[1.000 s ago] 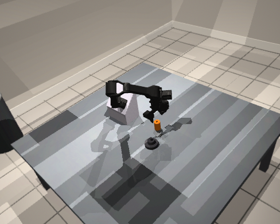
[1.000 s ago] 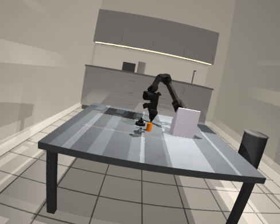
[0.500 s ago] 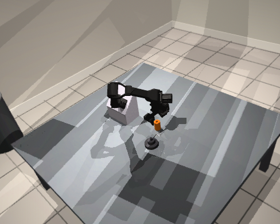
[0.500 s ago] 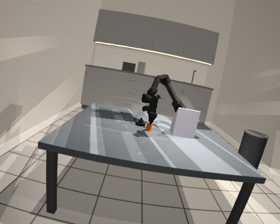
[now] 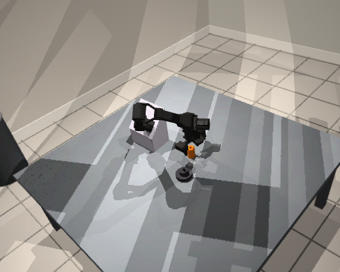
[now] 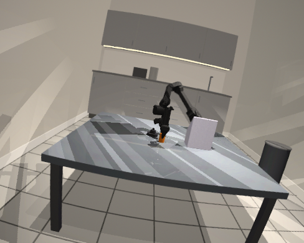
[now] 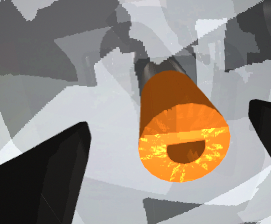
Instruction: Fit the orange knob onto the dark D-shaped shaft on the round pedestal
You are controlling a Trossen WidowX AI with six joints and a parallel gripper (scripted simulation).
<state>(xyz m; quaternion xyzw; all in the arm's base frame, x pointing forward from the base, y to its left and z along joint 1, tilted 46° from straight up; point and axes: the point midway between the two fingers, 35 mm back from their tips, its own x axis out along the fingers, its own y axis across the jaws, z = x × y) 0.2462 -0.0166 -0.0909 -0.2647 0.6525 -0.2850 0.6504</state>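
Now: gripper tip 10 mm above the orange knob. From my gripper tip the other things lie so: round dark pedestal: 50 mm ahead, 140 mm to the right, 10 mm below.
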